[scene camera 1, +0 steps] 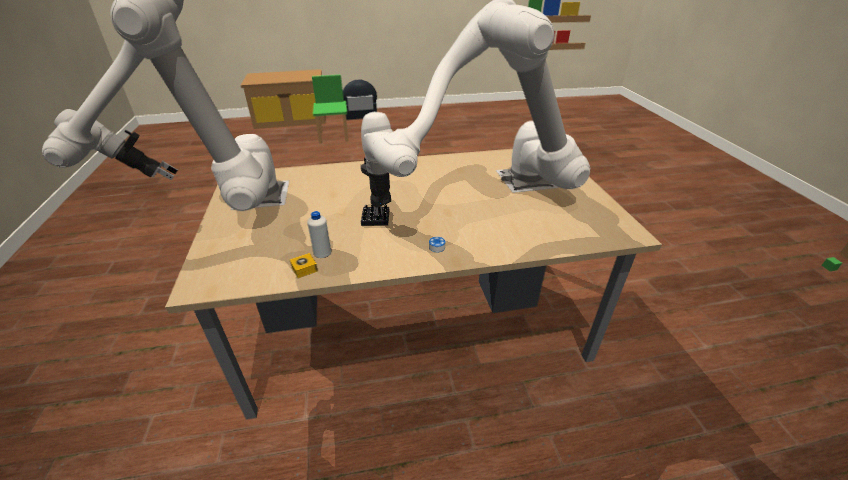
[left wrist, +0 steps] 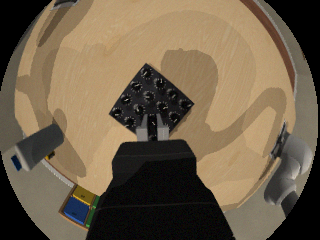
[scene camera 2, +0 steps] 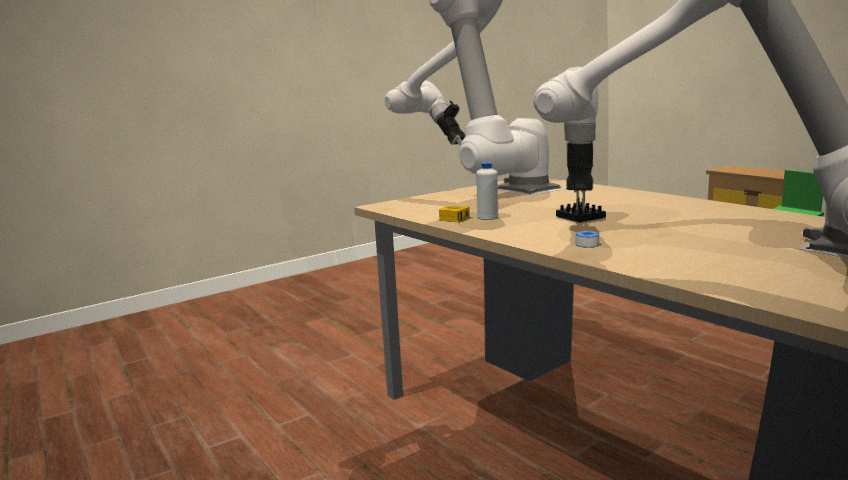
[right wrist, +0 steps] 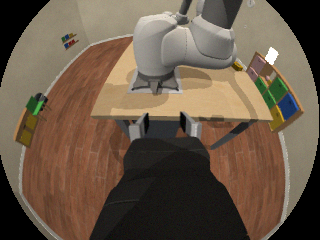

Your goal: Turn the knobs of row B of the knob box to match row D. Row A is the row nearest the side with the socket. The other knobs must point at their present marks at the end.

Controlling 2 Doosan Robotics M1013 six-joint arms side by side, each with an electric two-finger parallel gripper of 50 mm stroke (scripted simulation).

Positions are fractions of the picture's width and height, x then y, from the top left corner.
Scene:
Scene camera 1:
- right gripper: 0.21, 0.37
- white bottle: 0.37, 0.47
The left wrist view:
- left gripper: 0.48, 0.50
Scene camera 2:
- left gripper: 0.68, 0.44
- white bottle: 0.57, 0.38
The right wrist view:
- right gripper: 0.51, 0.49

